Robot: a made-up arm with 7 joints. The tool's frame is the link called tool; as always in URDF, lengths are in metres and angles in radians.
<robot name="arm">
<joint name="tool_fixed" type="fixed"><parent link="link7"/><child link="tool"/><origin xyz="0.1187 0.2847 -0.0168" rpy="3.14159 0 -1.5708"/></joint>
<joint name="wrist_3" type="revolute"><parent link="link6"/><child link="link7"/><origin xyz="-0.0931 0.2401 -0.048" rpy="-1.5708 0 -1.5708"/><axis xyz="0 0 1"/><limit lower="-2.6" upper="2.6"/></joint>
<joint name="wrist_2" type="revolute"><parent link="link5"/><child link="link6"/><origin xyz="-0.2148 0.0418 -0.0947" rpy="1.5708 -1.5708 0"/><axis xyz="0 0 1"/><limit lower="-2.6" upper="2.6"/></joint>
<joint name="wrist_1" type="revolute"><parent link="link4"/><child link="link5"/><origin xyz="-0.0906 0.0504 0.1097" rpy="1.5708 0 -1.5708"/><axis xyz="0 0 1"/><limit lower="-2.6" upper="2.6"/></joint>
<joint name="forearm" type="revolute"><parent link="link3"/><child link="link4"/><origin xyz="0.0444 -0.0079 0.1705" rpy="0 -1.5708 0"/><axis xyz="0 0 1"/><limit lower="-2.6" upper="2.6"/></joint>
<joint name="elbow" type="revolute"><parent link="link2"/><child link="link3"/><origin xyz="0.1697 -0.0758 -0.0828" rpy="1.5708 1.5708 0"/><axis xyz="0 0 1"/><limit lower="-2.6" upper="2.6"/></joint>
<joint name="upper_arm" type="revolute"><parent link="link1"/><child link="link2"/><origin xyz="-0.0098 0.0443 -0.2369" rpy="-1.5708 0 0"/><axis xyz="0 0 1"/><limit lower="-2.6" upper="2.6"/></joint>
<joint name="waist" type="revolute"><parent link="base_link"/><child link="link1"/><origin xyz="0 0 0.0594" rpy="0 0 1.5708"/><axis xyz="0 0 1"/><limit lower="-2.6" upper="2.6"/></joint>
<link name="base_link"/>
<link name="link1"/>
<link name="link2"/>
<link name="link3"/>
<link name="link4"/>
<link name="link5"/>
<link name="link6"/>
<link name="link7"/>
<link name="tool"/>
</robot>
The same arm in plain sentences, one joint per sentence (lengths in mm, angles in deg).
The arm has seven revolute joints in a row. What follows holds with every joint at zero, and every direction is one of the base frame's. The first joint lies 59.4 mm along +z from the base frame's origin and turns about +z, from -148.97 to 148.97 deg. The second joint lies 44.3 mm along -x and 9.8 mm along -y and 236.9 mm along -z from the first joint and turns about -x, from -148.97 to 148.97 deg. The third joint lies 82.8 mm along +x and 169.7 mm along +y and 75.8 mm along +z from the second joint and turns about +z, from -148.97 to 148.97 deg. The fourth joint lies 44.4 mm along +x and 7.9 mm along -y and 170.5 mm along +z from the third joint and turns about -x, from -148.97 to 148.97 deg. The fifth joint lies 109.7 mm along -x and 50.4 mm along +y and 90.6 mm along -z from the fourth joint and turns about -z, from -148.97 to 148.97 deg. The sixth joint lies 41.8 mm along -x and 214.8 mm along +y and 94.7 mm along +z from the fifth joint and turns about +x, from -148.97 to 148.97 deg. The seventh joint lies 48 mm along -x and 240.1 mm along +y and 93.1 mm along +z from the sixth joint and turns about -z, from -148.97 to 148.97 deg. The tool frame, which is the frame that the pose is given for, lies 284.7 mm along -x and 118.7 mm along -y and 16.8 mm along +z from the seventh joint; its axes are the base frame's turned by roll 0, pitch 0 and yaw 0 deg (as in URDF: about the fixed x, then y, then z).
